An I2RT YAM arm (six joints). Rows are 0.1 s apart.
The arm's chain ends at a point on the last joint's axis. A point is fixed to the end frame.
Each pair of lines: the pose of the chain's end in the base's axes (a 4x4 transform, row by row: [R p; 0 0 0 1], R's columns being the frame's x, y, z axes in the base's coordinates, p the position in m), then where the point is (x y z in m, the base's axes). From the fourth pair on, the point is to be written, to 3 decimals.
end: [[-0.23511, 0.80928, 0.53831, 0.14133], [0.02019, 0.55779, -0.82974, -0.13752], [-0.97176, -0.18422, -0.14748, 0.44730], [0, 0, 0, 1]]
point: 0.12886 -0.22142 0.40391
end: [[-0.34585, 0.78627, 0.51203, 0.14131], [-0.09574, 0.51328, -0.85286, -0.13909], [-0.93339, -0.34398, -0.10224, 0.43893], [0, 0, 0, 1]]
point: 0.12334 -0.22745 0.40816
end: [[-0.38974, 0.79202, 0.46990, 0.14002], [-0.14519, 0.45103, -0.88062, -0.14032], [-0.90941, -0.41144, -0.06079, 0.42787], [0, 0, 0, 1]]
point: 0.11694 -0.22970 0.40431
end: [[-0.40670, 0.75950, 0.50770, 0.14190], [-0.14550, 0.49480, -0.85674, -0.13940], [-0.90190, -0.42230, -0.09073, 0.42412], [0, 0, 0, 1]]
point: 0.122 -0.229 0.399
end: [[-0.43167, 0.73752, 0.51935, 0.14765], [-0.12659, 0.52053, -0.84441, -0.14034], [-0.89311, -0.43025, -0.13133, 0.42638], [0, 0, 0, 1]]
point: 0.129 -0.230 0.400
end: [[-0.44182, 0.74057, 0.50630, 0.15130], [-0.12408, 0.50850, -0.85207, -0.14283], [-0.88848, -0.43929, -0.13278, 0.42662], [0, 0, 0, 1]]
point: 0.131 -0.232 0.400
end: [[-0.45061, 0.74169, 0.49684, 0.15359], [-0.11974, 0.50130, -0.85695, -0.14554], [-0.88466, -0.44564, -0.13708, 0.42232], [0, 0, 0, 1]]
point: 0.132 -0.235 0.396
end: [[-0.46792, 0.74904, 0.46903, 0.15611], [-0.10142, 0.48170, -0.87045, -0.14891], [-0.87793, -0.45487, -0.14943, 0.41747], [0, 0, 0, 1]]
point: 0.132 -0.237 0.391
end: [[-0.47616, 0.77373, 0.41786, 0.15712], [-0.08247, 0.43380, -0.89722, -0.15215], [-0.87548, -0.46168, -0.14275, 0.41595], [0, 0, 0, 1]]
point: 0.128 -0.239 0.391
